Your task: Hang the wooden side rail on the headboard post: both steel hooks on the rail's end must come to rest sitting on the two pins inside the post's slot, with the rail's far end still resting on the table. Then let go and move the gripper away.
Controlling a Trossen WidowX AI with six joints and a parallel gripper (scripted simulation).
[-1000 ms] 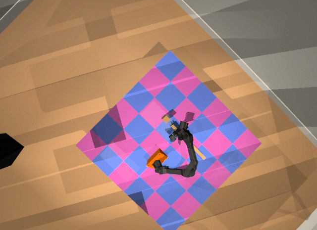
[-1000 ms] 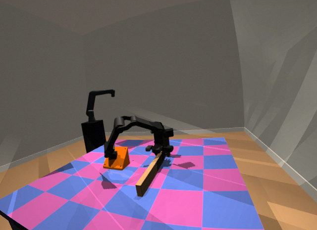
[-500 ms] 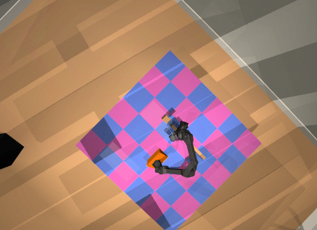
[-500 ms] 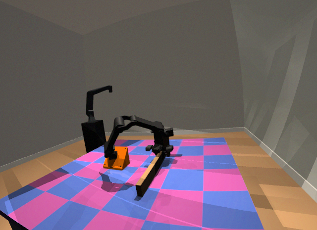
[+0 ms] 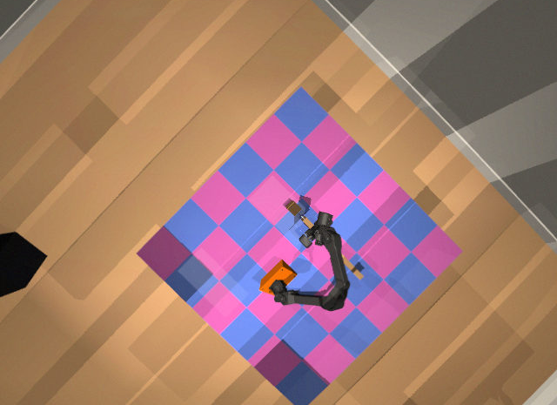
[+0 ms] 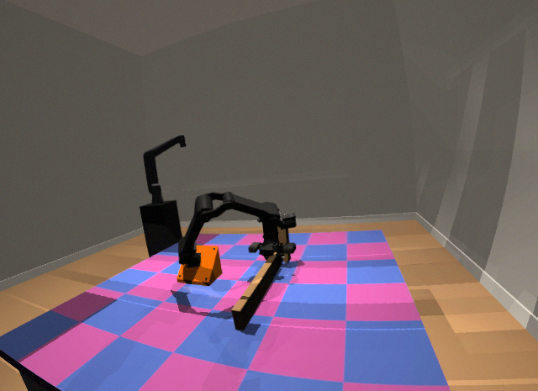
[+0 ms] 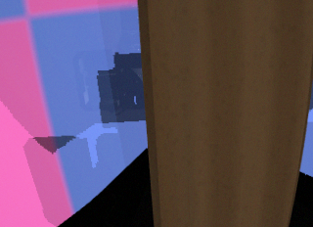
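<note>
Right now my gripper tip is 150 mm to the right of the headboard post, 40 mm below it and 30 mm short of it.
</note>
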